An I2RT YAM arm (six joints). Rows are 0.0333 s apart.
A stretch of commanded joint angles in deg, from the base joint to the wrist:
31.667 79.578 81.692 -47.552 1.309 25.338
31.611 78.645 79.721 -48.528 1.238 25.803
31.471 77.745 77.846 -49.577 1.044 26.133
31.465 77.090 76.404 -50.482 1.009 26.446
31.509 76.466 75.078 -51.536 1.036 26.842
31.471 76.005 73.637 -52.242 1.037 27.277
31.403 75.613 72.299 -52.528 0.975 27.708
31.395 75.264 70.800 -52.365 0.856 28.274
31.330 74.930 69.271 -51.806 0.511 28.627
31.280 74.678 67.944 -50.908 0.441 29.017
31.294 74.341 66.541 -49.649 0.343 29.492
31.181 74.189 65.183 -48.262 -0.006 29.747
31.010 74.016 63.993 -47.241 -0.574 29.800
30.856 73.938 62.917 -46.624 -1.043 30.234
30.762 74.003 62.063 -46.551 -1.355 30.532
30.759 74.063 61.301 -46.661 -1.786 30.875
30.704 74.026 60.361 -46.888 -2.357 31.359
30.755 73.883 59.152 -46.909 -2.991 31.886
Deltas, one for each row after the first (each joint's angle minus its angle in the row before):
-0.056 -0.933 -1.971 -0.976 -0.071 0.465
-0.140 -0.900 -1.875 -1.049 -0.194 0.330
-0.006 -0.655 -1.442 -0.905 -0.035 0.313
0.044 -0.624 -1.326 -1.054 0.027 0.396
-0.038 -0.461 -1.441 -0.706 0.001 0.435
-0.068 -0.392 -1.338 -0.286 -0.062 0.431
-0.008 -0.349 -1.499 0.163 -0.119 0.566
-0.065 -0.334 -1.529 0.559 -0.345 0.353
-0.050 -0.252 -1.327 0.898 -0.070 0.390
0.014 -0.337 -1.403 1.259 -0.098 0.475
-0.113 -0.152 -1.358 1.387 -0.349 0.255
-0.171 -0.173 -1.190 1.021 -0.568 0.053
-0.154 -0.078 -1.076 0.617 -0.469 0.434
-0.094 0.065 -0.854 0.073 -0.312 0.298
-0.003 0.060 -0.762 -0.110 -0.431 0.343
-0.055 -0.037 -0.940 -0.227 -0.571 0.484
0.051 -0.143 -1.209 -0.021 -0.634 0.527

